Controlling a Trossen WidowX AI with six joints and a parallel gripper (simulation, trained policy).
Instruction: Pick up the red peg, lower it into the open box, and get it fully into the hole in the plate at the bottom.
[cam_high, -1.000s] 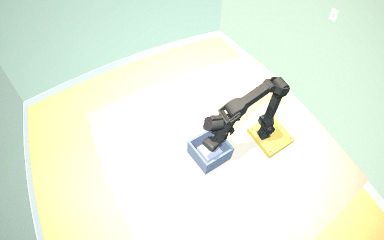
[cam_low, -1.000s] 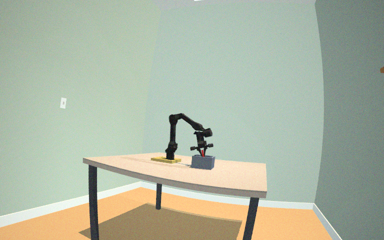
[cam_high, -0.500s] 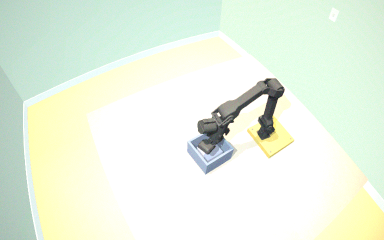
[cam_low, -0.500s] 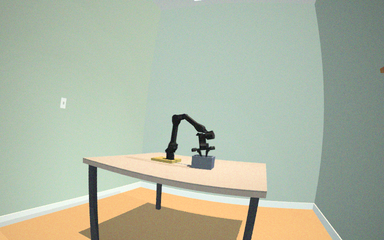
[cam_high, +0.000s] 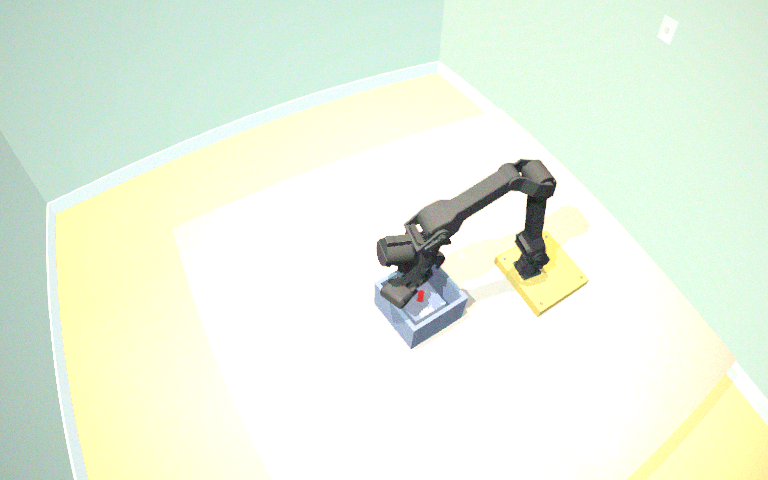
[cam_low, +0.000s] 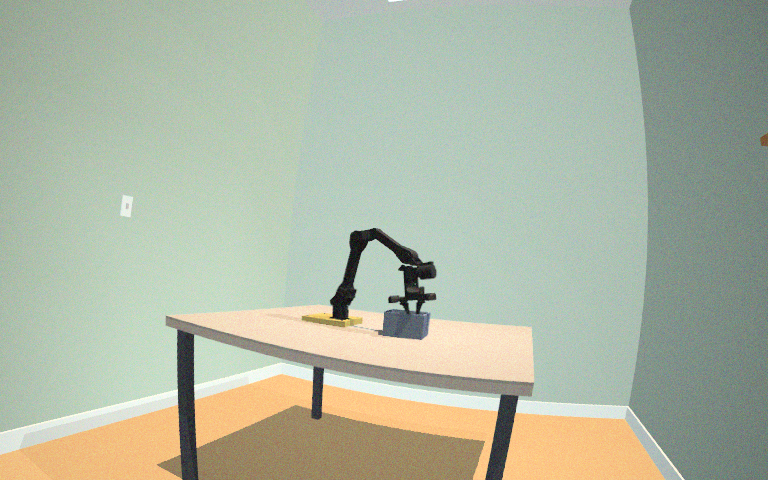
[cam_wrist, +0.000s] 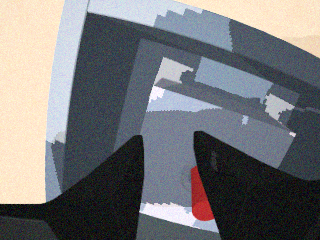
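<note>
My gripper tip is now 30 mm past the red peg, 20 mm to the right of it and 20 mm above it. Also, from my gripper tip: grey-blue box (30 mm behind, 20 mm to the left, 50 mm below).
</note>
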